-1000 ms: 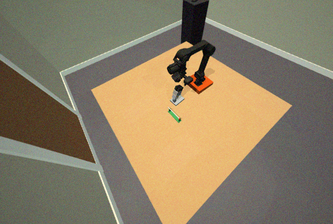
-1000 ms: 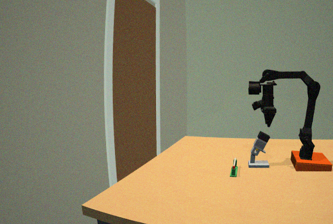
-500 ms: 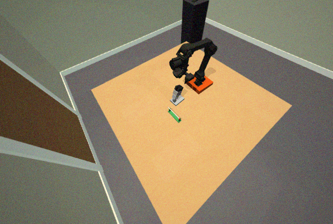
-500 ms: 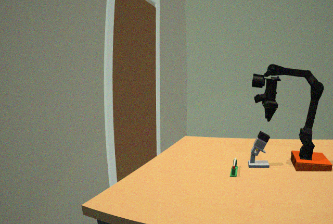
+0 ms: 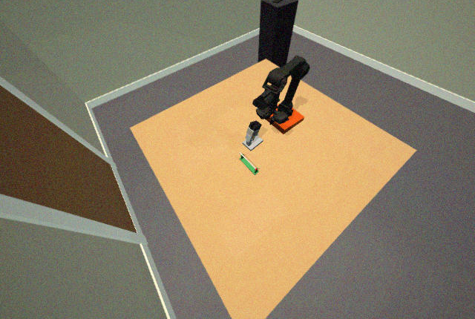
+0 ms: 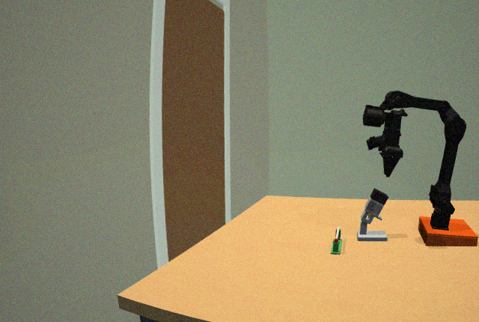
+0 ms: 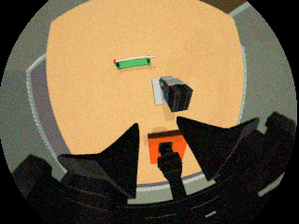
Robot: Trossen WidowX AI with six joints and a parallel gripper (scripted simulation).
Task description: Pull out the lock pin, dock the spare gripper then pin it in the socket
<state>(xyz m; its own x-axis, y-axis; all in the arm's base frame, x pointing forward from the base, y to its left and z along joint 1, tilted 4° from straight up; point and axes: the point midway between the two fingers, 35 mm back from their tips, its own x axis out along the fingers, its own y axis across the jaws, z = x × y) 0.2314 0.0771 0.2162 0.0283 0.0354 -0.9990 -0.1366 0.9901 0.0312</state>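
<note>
My gripper tip is 220 mm above the green bracket, 150 mm short of it and 60 mm to the right of it. From my gripper tip the other things lie so: spare gripper (120 mm below, 70 mm to the right, 40 mm ahead); then grey mount (190 mm below, 60 mm to the right, 50 mm ahead).
</note>
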